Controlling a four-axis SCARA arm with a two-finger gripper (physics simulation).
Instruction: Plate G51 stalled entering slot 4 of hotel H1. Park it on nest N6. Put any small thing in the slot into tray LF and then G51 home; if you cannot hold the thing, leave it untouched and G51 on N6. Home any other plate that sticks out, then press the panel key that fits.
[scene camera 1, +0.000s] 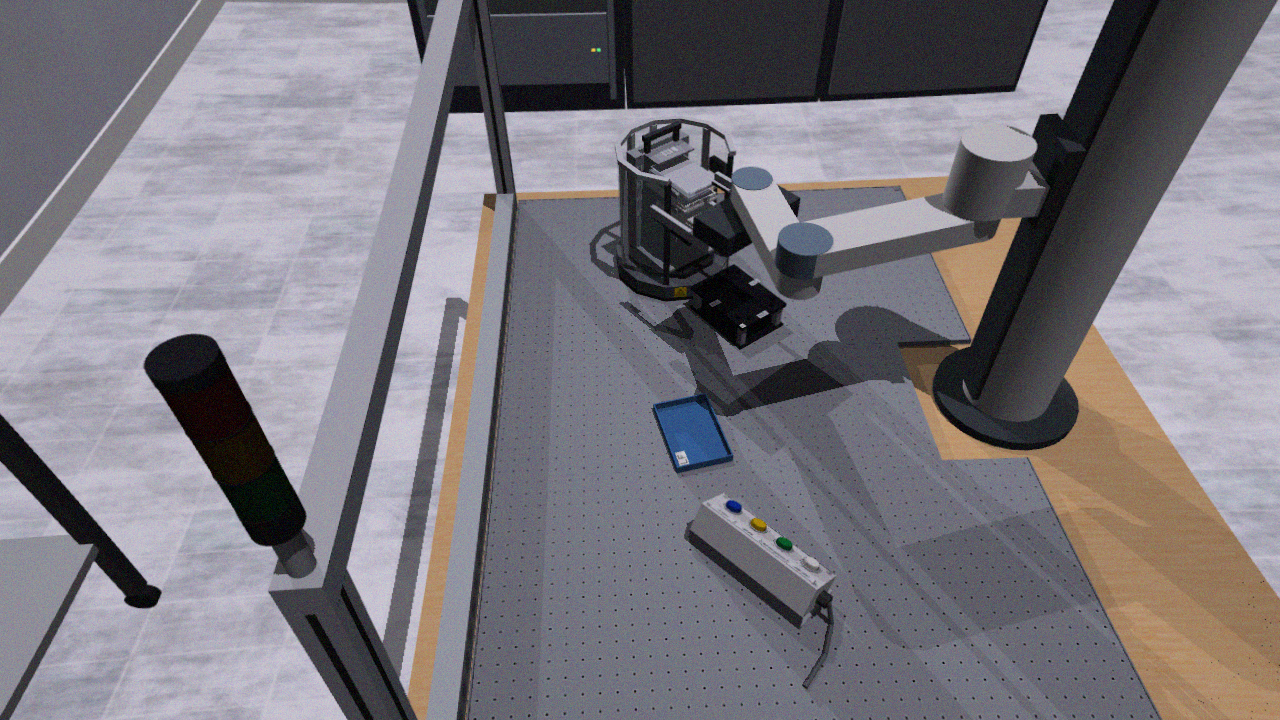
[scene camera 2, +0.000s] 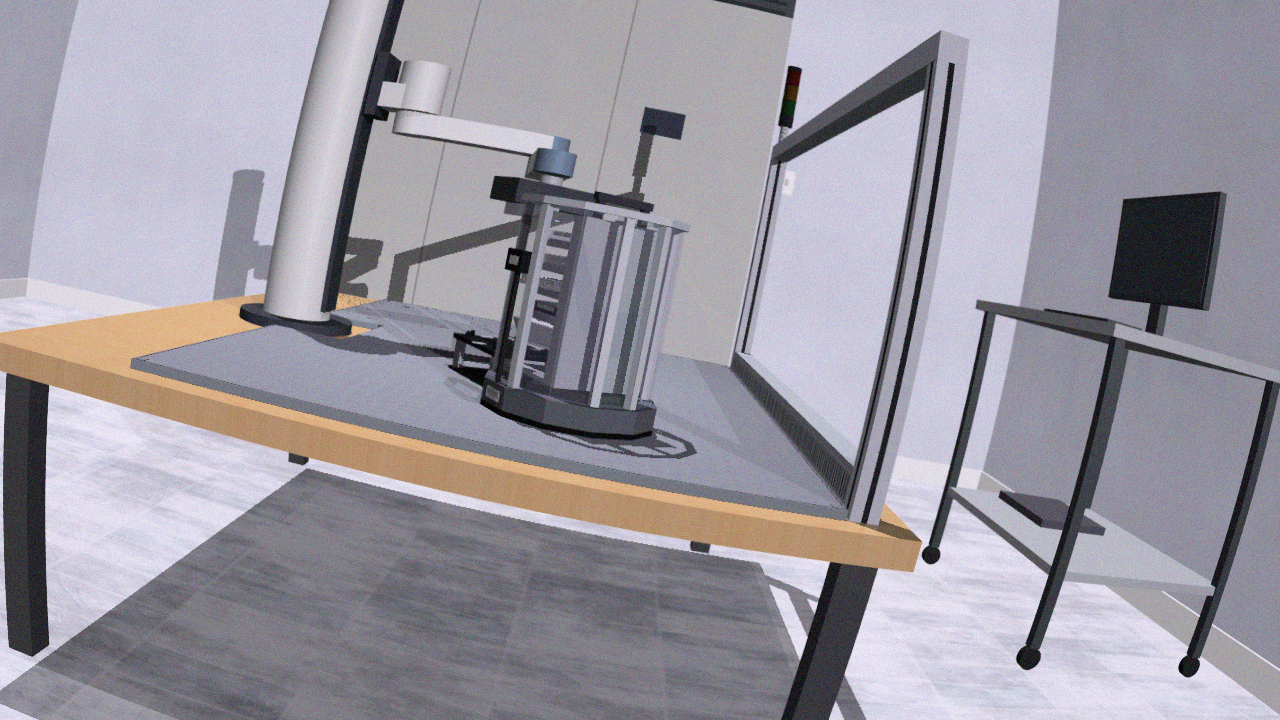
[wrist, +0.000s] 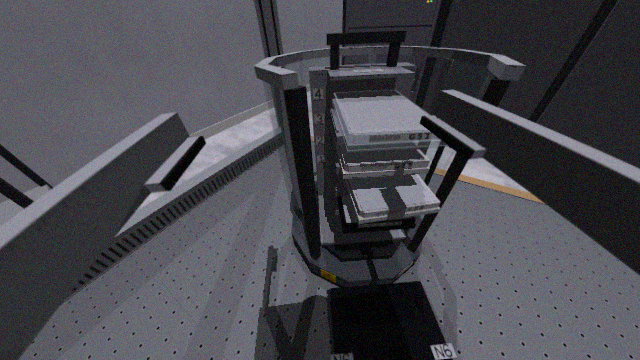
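Where they show: gripper, fingertip midpoint: (scene camera 1: 684, 192) (wrist: 315, 115); arm's base at its link origin: (scene camera 1: 1001, 398) (scene camera 2: 294, 323).
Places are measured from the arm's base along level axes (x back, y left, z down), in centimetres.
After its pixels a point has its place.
Note:
My gripper (wrist: 315, 115) @[x -58.9, y -29.6, z -29.4 cm] (scene camera 1: 689, 191) @[x -58.9, y -29.6, z -29.4 cm] is open, its fingers spread on either side of the stack in hotel H1 (wrist: 319, 105) @[x -66.9, y -42.7, z -25.1 cm], with nothing held. Plate G51 (wrist: 380, 115) @[x -56.9, y -37.6, z -27.0 cm] (scene camera 1: 687, 176) @[x -57.5, y -38.7, z -27.0 cm] is the uppermost pale lidded plate and sticks out toward me. Below it is another lidded plate (wrist: 385, 162) @[x -55.2, y -35.5, z -23.4 cm]; a lower white plate (wrist: 420, 194) @[x -51.2, y -36.9, z -19.9 cm] with a dark shadow band also sticks out. No small thing can be made out in slot 4. Black nest N6 (wrist: 382, 315) @[x -50.3, y -28.5, z -7.3 cm] (scene camera 1: 735, 300) @[x -48.3, y -23.0, z -7.2 cm] stands in front of the hotel. The blue tray (scene camera 1: 693, 432) @[x -59.4, y 6.8, z -1.5 cm] lies nearer scene camera 1; its label is too small to read.
A ring-topped guard (scene camera 1: 629, 214) @[x -69.4, y -36.5, z -19.9 cm] (scene camera 2: 601, 420) @[x -65.0, y -54.1, z -3.8 cm] surrounds the hotel, with dark posts (wrist: 302, 170) @[x -61.7, y -31.0, z -23.2 cm] near the fingers. The key panel (scene camera 1: 760, 564) @[x -52.3, y 38.1, z -7.6 cm] has blue, yellow, green and white keys. A framed screen (scene camera 1: 393, 232) @[x -98.4, y 24.4, z -62.0 cm] (scene camera 2: 913, 268) @[x -97.4, y -70.0, z -31.3 cm] runs along one table side. The arm's column (scene camera 1: 1065, 241) @[x -5.2, y 5.4, z -41.7 cm] (scene camera 2: 317, 179) @[x -2.0, y -7.2, z -29.5 cm] stands opposite.

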